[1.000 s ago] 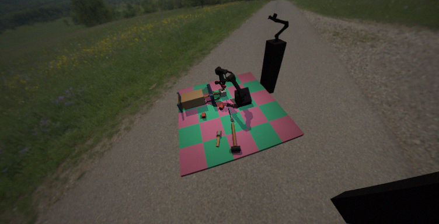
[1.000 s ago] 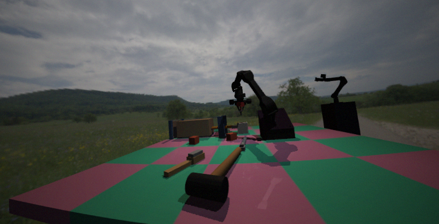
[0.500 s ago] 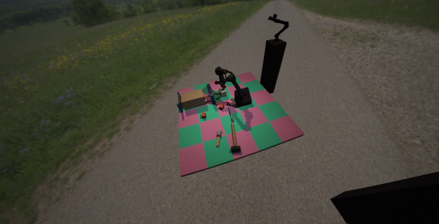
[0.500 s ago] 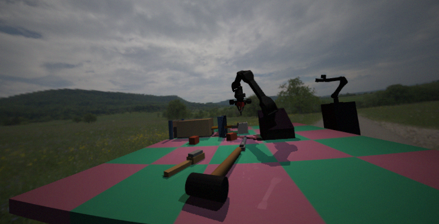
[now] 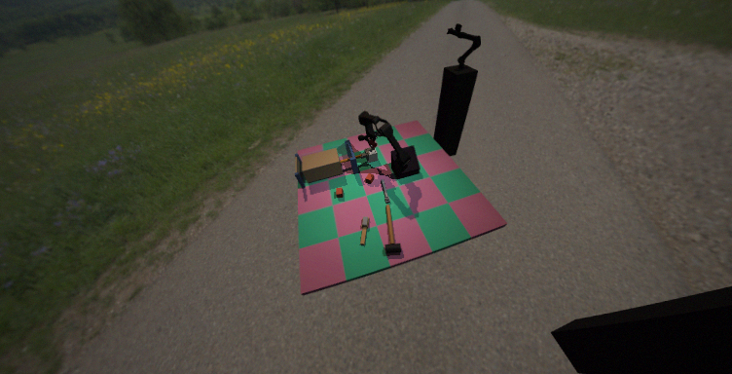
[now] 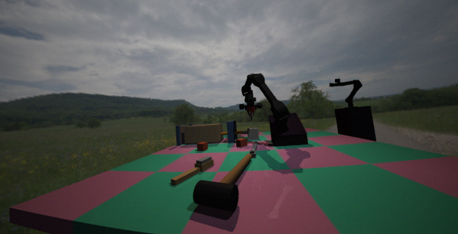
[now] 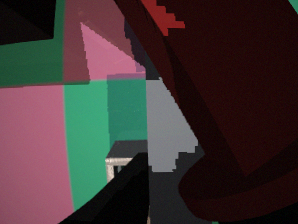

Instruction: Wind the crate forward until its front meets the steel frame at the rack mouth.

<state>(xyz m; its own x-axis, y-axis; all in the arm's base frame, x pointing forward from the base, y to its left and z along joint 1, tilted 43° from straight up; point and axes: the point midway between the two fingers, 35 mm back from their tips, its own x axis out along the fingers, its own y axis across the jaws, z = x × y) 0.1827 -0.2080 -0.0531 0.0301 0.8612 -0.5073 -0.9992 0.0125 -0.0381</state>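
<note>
Now: gripper tip 2 cm below the winch handle. Also, from my gripper tip: grey winch: 16 cm below, 8 cm to the right, 1 cm behind; red knob: 4 cm to the left, 4 cm above; frame: 16 cm ahead, 8 cm below, 6 cm to the right.
</note>
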